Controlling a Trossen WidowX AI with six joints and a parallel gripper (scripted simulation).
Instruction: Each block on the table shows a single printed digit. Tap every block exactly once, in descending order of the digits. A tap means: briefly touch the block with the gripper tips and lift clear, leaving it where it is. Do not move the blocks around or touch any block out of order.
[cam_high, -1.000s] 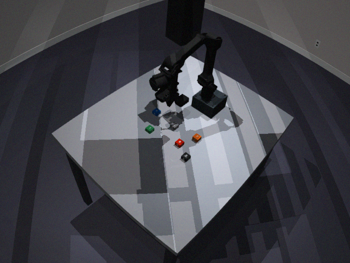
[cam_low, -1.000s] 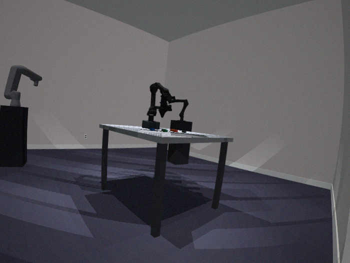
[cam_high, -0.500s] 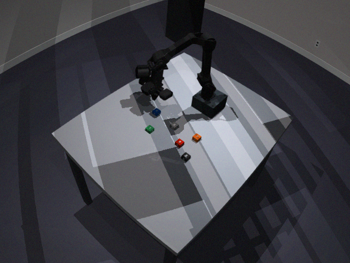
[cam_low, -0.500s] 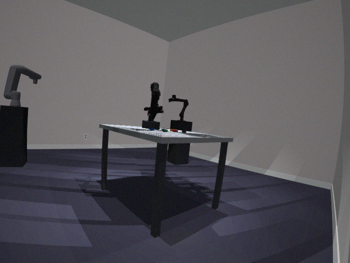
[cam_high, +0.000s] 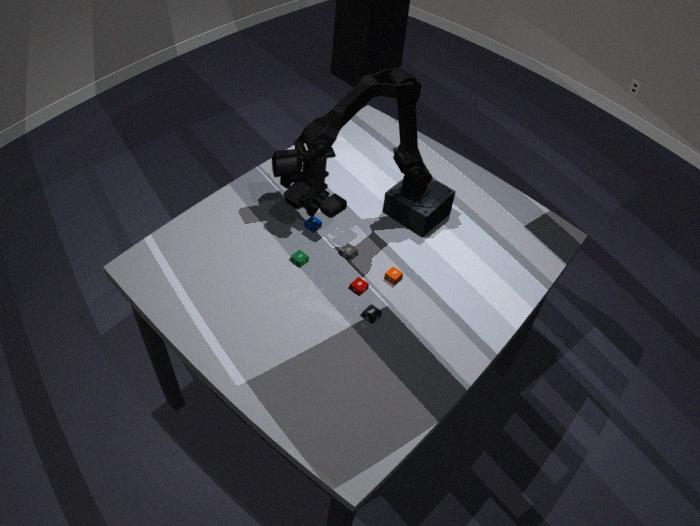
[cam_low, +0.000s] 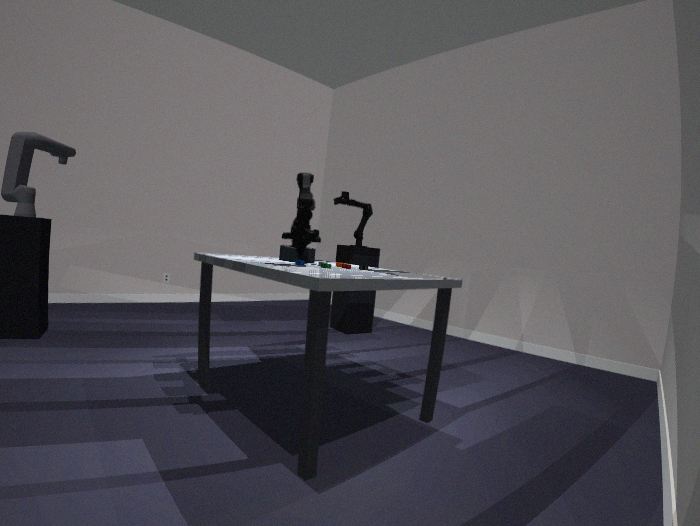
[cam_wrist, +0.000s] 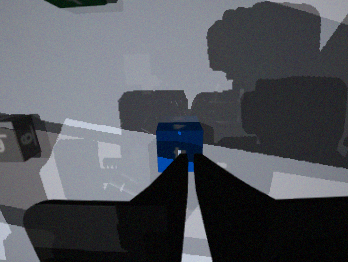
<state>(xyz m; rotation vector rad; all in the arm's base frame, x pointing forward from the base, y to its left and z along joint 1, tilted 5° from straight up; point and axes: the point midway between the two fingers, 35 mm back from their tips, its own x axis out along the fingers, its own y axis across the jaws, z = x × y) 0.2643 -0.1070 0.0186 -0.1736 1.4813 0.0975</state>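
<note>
My gripper tip is now 1 cm past the blue block and 3 cm above it. The rest, counted from my gripper tip: grey block: 2 cm behind, 14 cm to the left, 3 cm below; then red block: 3 cm ahead, 24 cm to the left, 3 cm below; then green block: 10 cm ahead, 9 cm to the left, 3 cm below.
</note>
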